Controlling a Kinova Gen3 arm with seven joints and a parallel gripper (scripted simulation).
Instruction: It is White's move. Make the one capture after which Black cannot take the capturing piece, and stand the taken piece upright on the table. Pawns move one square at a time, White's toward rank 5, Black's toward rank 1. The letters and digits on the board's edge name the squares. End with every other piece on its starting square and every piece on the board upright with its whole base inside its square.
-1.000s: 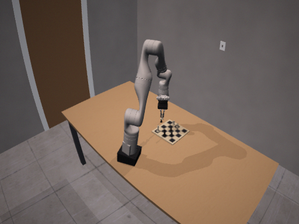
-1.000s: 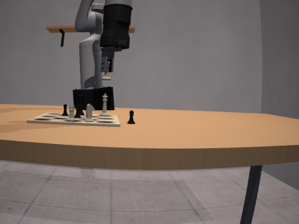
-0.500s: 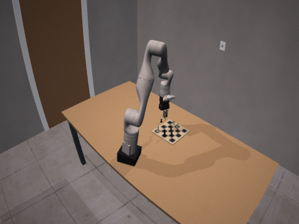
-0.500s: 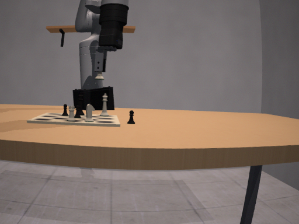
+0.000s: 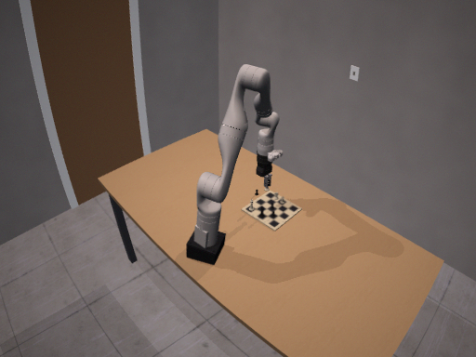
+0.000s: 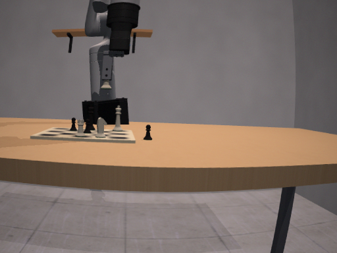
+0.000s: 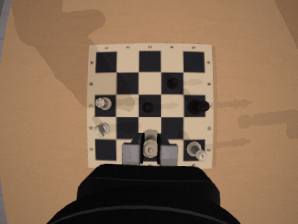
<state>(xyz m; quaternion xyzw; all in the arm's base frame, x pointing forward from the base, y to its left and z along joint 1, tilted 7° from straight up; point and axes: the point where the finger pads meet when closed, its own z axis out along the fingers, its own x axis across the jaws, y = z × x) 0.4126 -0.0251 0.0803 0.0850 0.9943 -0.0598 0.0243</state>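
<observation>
Right now my hand is 140 mm above the chessboard and 40 mm to the left of it. Round my hand: tall white piece 110 mm below, 70 mm behind, 40 mm to the left.
</observation>
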